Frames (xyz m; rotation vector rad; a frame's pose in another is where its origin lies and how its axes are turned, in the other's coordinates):
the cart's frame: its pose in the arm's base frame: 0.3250 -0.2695 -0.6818 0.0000 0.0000 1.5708
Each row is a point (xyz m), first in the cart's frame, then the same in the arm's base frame.
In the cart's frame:
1: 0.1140 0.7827 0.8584
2: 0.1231 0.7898 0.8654
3: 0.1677 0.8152 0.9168
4: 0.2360 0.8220 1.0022
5: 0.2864 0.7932 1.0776
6: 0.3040 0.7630 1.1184
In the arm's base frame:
1: -0.4577 -0.1555 0.1766
2: -0.4648 -0.1464 0.1836
3: -0.4902 -0.1018 0.2350
4: -0.4970 -0.0335 0.3204
5: -0.4682 0.0169 0.3958
6: -0.4380 0.0345 0.4366

